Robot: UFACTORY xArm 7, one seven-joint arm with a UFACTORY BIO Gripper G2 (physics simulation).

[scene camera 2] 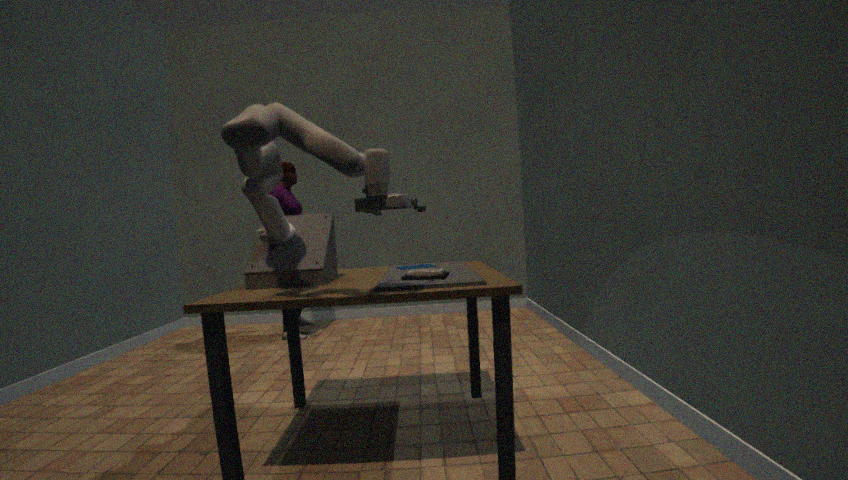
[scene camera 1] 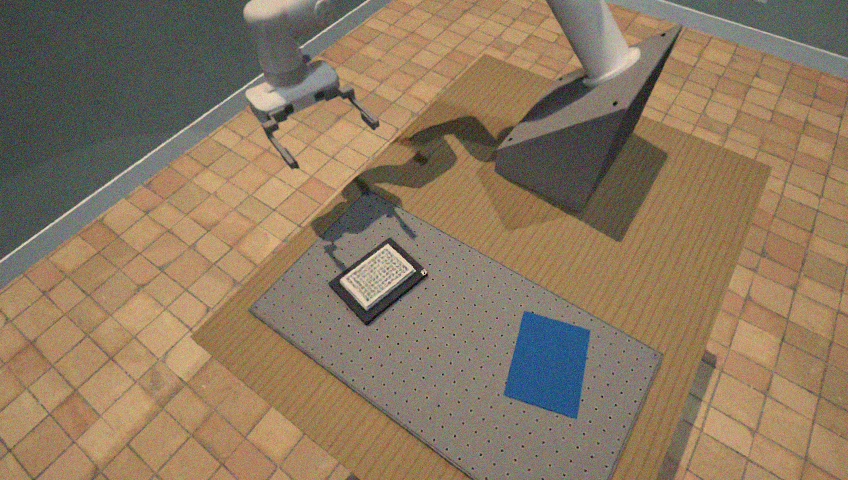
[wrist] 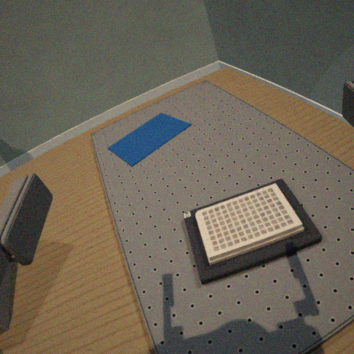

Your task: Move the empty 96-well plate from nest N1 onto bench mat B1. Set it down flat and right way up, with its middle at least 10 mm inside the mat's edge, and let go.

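Frame: origin at the arm's base, x ahead, y left, z up, level; millimetres.
Where they show: hand, tool point: [scene camera 2: 399,211] [scene camera 1: 330,138]; arm's base, link origin: [scene camera 2: 280,234] [scene camera 1: 611,69].
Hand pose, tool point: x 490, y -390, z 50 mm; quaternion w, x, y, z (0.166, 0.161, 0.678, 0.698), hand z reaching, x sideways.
Each offset is from my tool point to the centre of the thing. "spot": to the spot under its first point. Level surfaces: height alone.
The white 96-well plate {dy +127, dx +98, dz -232 mm} [scene camera 1: 377,276] [scene camera 2: 426,272] [wrist: 250,220] lies flat, wells up, in the black nest {spot: dy +107, dx +168, dz -239 mm} [scene camera 1: 351,301] [wrist: 260,255]. Its wells look empty. The blue bench mat {dz -249 mm} [scene camera 1: 548,364] [scene camera 2: 416,266] [wrist: 150,138] lies flat, apart from the nest, toward the other end of the grey perforated board. My gripper [scene camera 1: 333,145] [wrist: 190,161] is open and empty, its fingers wide apart. It hangs well above the board, near the nest's end, and touches nothing. In the wrist view its fingers are partly cut off at the left and right edges.
The grey perforated board {dz -251 mm} [scene camera 1: 452,333] [wrist: 225,170] lies on the wooden table [scene camera 1: 702,178] [scene camera 2: 357,297] [wrist: 65,210]. The arm's dark wedge-shaped base [scene camera 1: 559,136] [scene camera 2: 297,249] stands on the table beside the board. A person in purple [scene camera 2: 286,199] shows behind the arm.
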